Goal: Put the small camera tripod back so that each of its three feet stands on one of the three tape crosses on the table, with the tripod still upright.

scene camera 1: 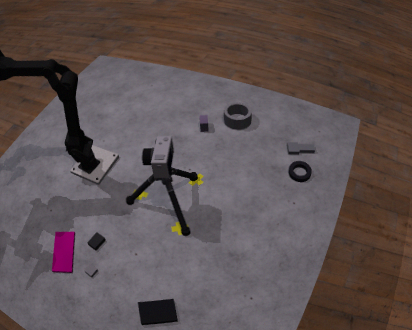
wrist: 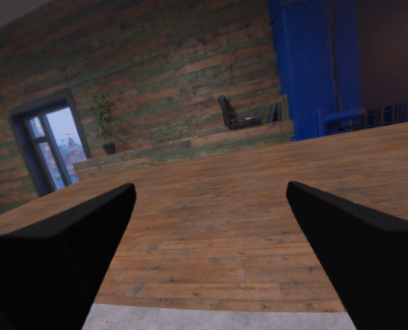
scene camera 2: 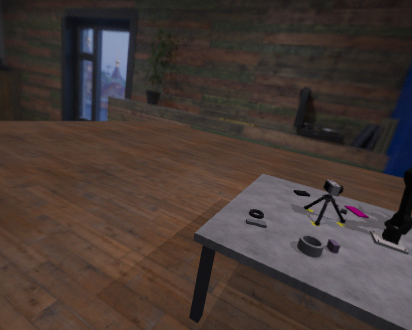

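Where they show: gripper, between the fingertips: (wrist: pixel 211 189); arm's base, origin of its link: (scene camera 1: pixel 89 164) (scene camera 2: pixel 390 239).
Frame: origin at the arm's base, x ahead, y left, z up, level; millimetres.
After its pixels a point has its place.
Note:
The small tripod (scene camera 1: pixel 170 195) {x 376, y -8, z 90 mm} (scene camera 2: pixel 326 201) {x 337, y 66, z 110 mm} stands upright with a grey camera (scene camera 1: pixel 161 164) {x 365, y -12, z 215 mm} (scene camera 2: pixel 333 188) {x 324, y 83, z 201 mm} on top. In scene camera 1, its left foot (scene camera 1: pixel 130 200) {x 235, y -42, z 7 mm} is off to the left of a yellow tape cross (scene camera 1: pixel 143 195) {x 246, y 7, z -12 mm}. Its front foot (scene camera 1: pixel 186 231) {x 443, y -41, z 2 mm} is at the right edge of another cross (scene camera 1: pixel 176 228) {x 406, y -40, z -13 mm}. Its right rear foot (scene camera 1: pixel 193 176) {x 350, y 139, z 10 mm} overlaps the third cross (scene camera 1: pixel 199 180) {x 364, y 150, z -12 mm} near its upper left. My gripper (wrist: pixel 211 189) {x -166, y -339, z 539 mm} is open and empty, away from the tripod; the fingers do not show in either scene view.
The arm base plate (scene camera 1: pixel 106 162) {x 53, y 42, z 2 mm} (scene camera 2: pixel 395 246) {x -17, y 63, z 0 mm} is left of the tripod in scene camera 1. A magenta block (scene camera 1: pixel 63 252) {x 165, y -326, z -5 mm}, black blocks (scene camera 1: pixel 96 241) {x 236, y -225, z 1 mm} (scene camera 1: pixel 158 312) {x 530, y -311, z 2 mm}, a grey ring (scene camera 1: pixel 237 120) {x 351, y 415, z 32 mm}, a purple block (scene camera 1: pixel 204 123) {x 257, y 350, z 25 mm}, a black ring (scene camera 1: pixel 292 171) {x 611, y 325, z 2 mm} and a grey piece (scene camera 1: pixel 306 148) {x 613, y 448, z 2 mm} lie around it.

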